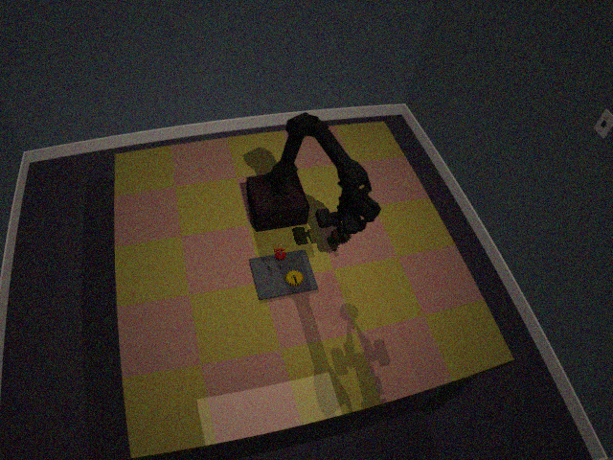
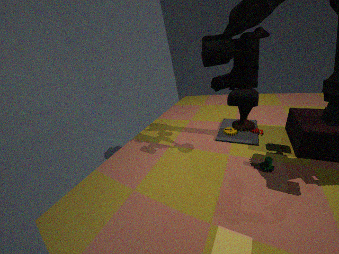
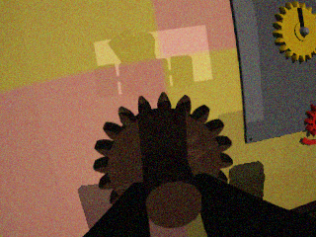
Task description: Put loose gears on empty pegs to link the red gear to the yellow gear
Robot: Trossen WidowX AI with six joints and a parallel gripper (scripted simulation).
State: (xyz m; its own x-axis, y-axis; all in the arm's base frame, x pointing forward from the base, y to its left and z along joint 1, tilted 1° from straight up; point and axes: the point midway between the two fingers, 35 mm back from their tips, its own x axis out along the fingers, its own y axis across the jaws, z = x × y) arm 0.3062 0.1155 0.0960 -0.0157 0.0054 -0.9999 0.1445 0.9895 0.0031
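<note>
Right now my gripper tip is 20 cm to the left of the grey board and 16 cm above it. From my gripper tip the other things lie so: green gear (15 cm below, 8 cm behind, 3 cm to the left); brown gear (1 cm below); yellow gear (17 cm to the right, 15 cm below, 4 cm ahead).
</note>
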